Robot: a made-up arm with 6 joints. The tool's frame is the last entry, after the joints.
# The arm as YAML. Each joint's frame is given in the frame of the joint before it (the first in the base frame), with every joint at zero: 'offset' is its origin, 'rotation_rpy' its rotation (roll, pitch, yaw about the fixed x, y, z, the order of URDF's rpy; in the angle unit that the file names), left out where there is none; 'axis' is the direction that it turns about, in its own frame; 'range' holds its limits. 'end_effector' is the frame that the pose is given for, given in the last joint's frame.
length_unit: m
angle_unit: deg
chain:
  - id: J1
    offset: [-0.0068, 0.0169, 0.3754]
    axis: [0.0, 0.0, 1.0]
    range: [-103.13, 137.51]
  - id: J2
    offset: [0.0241, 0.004, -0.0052]
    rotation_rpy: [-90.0, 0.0, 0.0]
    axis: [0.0, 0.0, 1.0]
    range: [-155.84, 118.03]
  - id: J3
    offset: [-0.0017, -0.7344, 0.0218]
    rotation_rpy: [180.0, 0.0, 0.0]
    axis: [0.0, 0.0, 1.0]
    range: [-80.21, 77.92]
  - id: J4
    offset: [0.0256, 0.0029, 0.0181]
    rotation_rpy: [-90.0, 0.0, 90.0]
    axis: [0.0, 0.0, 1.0]
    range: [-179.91, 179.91]
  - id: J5
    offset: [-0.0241, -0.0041, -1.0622]
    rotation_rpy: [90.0, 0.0, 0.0]
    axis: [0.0, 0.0, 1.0]
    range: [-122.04, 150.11]
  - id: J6
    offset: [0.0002, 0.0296, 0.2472]
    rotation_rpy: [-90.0, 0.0, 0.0]
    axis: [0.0, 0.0, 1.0]
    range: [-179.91, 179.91]
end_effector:
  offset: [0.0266, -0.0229, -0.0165]
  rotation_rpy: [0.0, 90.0, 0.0]
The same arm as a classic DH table. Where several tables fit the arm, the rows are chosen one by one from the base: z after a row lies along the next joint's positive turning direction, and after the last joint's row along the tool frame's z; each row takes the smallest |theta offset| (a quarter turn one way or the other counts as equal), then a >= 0, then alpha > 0; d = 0 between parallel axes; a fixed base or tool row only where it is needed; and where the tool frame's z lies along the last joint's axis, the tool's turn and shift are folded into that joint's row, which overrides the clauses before.
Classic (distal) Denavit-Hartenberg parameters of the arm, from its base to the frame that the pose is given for. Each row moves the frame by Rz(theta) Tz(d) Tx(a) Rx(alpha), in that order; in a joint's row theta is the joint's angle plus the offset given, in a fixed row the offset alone. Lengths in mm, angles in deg.
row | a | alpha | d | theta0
base (fixed) | -18.2 | 0 | 0 | -68.08
J1 | 24.1 | -90 | 370.2 | 68.08
J2 | -734.4 | 180 | 0 | 89.87
J3 | -2.9 | 90 | -7.7 | -0.13
J4 | 24.1 | -90 | -1087.8 | 0
J5 | -0.2 | 90 | 251.3 | 0
J6 | 22.9 | -90 | 13.1 | 90
tool (fixed) | 0 | 0 | 26.6 | 90
Joint limits (deg, base to tool): -103.13..137.51 -155.84..118.03 -80.21..77.92 -179.91..179.91 -122.04..150.11 -179.91..179.91

